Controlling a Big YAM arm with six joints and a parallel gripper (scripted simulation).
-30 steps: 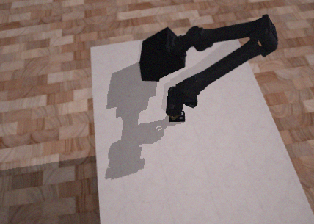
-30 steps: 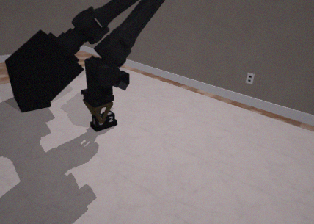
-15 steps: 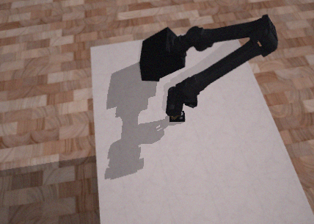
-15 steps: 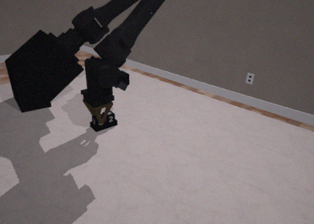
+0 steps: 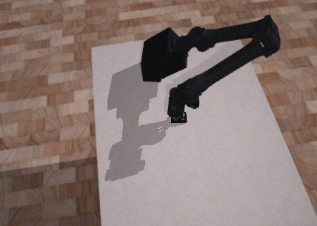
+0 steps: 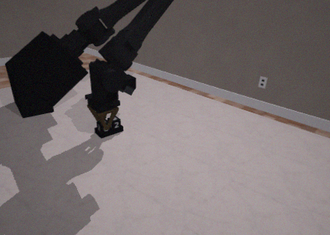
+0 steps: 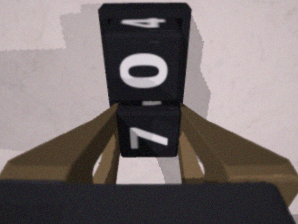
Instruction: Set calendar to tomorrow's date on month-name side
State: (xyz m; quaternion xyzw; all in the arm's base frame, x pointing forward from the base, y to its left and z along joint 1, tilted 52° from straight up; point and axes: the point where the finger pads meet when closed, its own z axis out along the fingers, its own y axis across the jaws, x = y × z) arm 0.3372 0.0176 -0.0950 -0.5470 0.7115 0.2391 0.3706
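The black digit cube lies right at my hand. From my hand the other things lie so: black tray (2 cm to the left, 2 cm below).
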